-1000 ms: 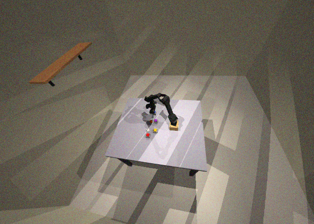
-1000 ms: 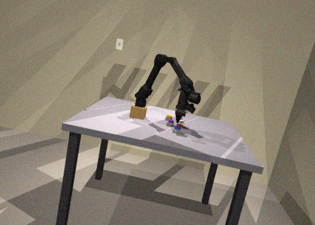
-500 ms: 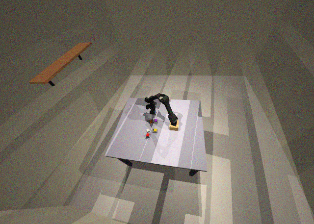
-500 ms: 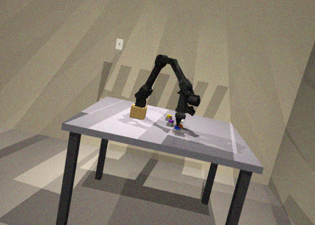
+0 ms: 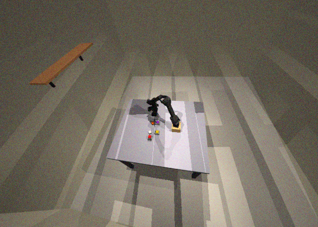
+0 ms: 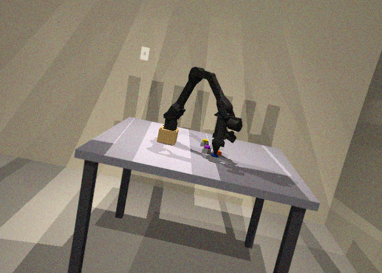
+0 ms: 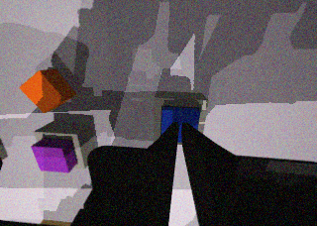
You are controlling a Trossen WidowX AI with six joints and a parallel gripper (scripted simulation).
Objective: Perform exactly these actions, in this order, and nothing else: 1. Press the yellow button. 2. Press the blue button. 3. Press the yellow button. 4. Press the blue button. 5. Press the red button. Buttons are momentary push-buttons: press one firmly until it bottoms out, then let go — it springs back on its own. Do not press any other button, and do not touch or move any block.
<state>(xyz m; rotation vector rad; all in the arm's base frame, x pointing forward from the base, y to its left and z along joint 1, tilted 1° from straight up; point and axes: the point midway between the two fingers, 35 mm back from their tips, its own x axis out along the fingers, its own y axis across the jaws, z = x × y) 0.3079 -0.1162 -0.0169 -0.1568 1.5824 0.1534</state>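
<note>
Now: the blue button 1 cm below my gripper tip. The rest, counted from my gripper tip: white block: 2 cm behind, 27 cm to the left, 2 cm below; orange block: 1 cm behind, 14 cm to the left, 2 cm below; purple button: 7 cm behind, 12 cm to the left.
</note>
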